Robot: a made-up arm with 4 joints. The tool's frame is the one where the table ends. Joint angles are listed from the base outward.
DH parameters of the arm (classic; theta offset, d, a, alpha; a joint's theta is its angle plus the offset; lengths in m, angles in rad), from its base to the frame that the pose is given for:
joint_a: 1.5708 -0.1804 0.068 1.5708
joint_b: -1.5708 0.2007 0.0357 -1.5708
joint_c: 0 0.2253 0.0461 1.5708
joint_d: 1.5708 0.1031 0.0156 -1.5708
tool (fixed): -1.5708 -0.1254 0 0
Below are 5 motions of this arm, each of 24 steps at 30 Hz.
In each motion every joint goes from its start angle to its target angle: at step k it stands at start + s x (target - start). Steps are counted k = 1, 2, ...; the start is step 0. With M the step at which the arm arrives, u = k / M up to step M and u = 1 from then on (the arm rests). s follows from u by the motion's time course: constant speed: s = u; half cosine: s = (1 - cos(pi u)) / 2; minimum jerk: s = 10 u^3 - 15 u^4 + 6 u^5.
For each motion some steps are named. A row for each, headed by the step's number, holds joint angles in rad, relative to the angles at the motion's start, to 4 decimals.
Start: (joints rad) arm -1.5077 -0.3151 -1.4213 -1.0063
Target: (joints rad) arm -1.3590 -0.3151 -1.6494 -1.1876
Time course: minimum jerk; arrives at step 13
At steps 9, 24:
9: 0.1229 0.0000 -0.1885 -0.1499
24: 0.1487 0.0000 -0.2281 -0.1813

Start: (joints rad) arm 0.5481 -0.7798 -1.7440 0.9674
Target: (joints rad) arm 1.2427 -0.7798 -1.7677 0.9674
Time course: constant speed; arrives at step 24
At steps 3, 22, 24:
3: 0.0868 0.0000 -0.0030 0.0000
22: 0.6367 0.0000 -0.0217 0.0000
24: 0.6946 0.0000 -0.0237 0.0000

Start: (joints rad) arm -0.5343 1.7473 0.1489 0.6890
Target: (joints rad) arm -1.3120 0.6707 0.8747 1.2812
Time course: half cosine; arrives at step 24
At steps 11, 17, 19, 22, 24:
11: -0.3381 -0.4680 0.3155 0.2575
17: -0.6256 -0.8660 0.5838 0.4764
19: -0.6973 -0.9654 0.6508 0.5310
22: -0.7645 -1.0583 0.7134 0.5821
24: -0.7777 -1.0766 0.7258 0.5922

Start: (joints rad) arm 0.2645 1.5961 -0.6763 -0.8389
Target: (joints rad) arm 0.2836 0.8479 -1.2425 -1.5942
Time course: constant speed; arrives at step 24
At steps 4, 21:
4: 0.0032 -0.1247 -0.0944 -0.1259
21: 0.0167 -0.6547 -0.4954 -0.6609

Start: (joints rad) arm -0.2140 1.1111 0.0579 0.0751
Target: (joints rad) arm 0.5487 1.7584 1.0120 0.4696
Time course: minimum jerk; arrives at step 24
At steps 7, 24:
7: 0.1161 0.0985 0.1452 0.0601
24: 0.7627 0.6473 0.9541 0.3945

